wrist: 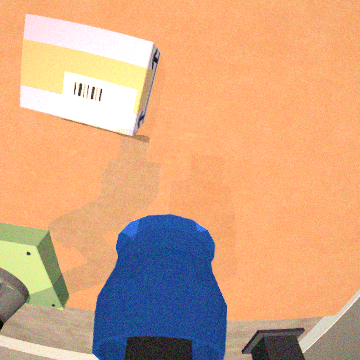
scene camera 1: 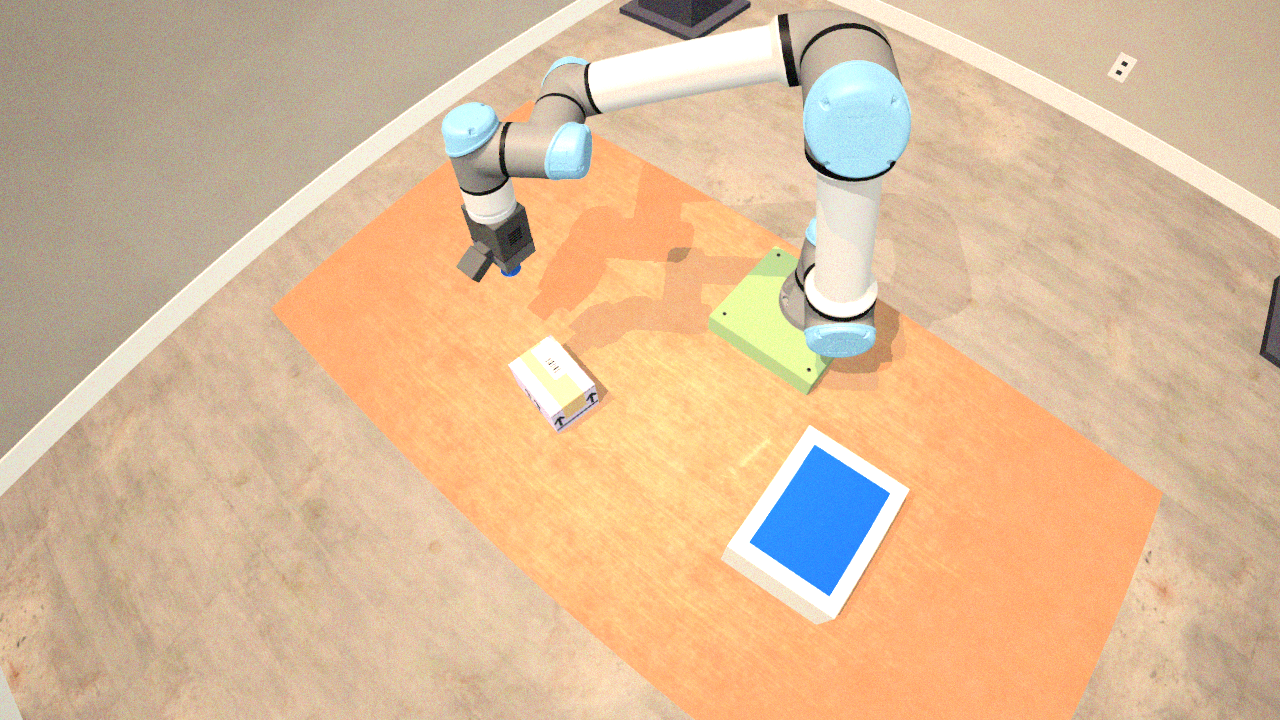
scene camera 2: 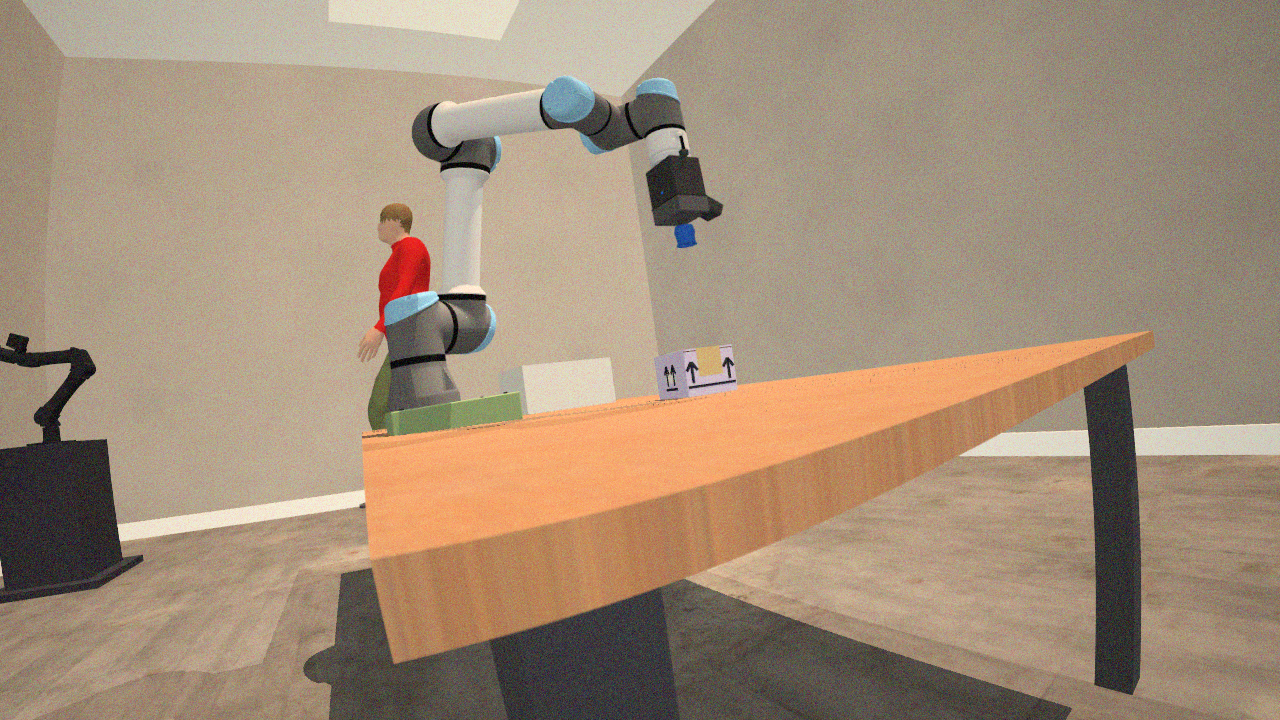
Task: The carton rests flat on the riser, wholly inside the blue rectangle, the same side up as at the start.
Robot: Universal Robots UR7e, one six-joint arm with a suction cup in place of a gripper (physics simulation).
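Frame: origin at the arm's base, x ahead, y left, z up, level; millimetres.
Seen in the pictures: hand, its tool point: (wrist: pixel 164 253) (scene camera 2: pixel 687 244); arm's base, origin of its link: (wrist: pixel 0 282) (scene camera 2: pixel 425 407).
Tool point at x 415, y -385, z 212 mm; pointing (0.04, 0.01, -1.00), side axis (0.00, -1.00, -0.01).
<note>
Pixels of each thing's middle, then the offset from my tool point to it. Level surfaces: height alone.
- lilac carton, middle of its body: (wrist: pixel 93 75) (scene camera 1: pixel 554 384) (scene camera 2: pixel 694 373) 52 mm ahead, 109 mm left, 216 mm down
- white riser, middle of its body: (scene camera 1: pixel 813 526) (scene camera 2: pixel 555 387) 35 mm back, 637 mm left, 198 mm down
- blue rectangle, middle of its body: (scene camera 1: pixel 822 517) 35 mm back, 637 mm left, 138 mm down
- wooden table, height of its surface: 258 mm down
The white and lilac carton (scene camera 1: pixel 553 383) (scene camera 2: pixel 695 371) (wrist: pixel 85 75) with a yellow band stands flat on the table, its barcode label on top and its side arrows pointing up. The white riser (scene camera 1: pixel 776 491) (scene camera 2: pixel 568 385) stands apart from it, with the blue rectangle (scene camera 1: pixel 820 519) bare on its top; neither shows in the wrist view. My gripper, a blue suction cup (scene camera 1: pixel 510 270) (scene camera 2: pixel 685 236) (wrist: pixel 167 225), is open, holds nothing and hangs well above the table, off to one side of the carton. The arm tool is slightly tilted.
The arm's green base plate (scene camera 1: pixel 751 335) (scene camera 2: pixel 456 413) (wrist: pixel 25 250) is fixed on the wooden table (scene camera 1: pixel 626 555) (scene camera 2: pixel 716 447). A person in a red top (scene camera 2: pixel 409 268) stands behind the arm. A black pedestal (scene camera 2: pixel 58 510) carries another dark arm off the table.
</note>
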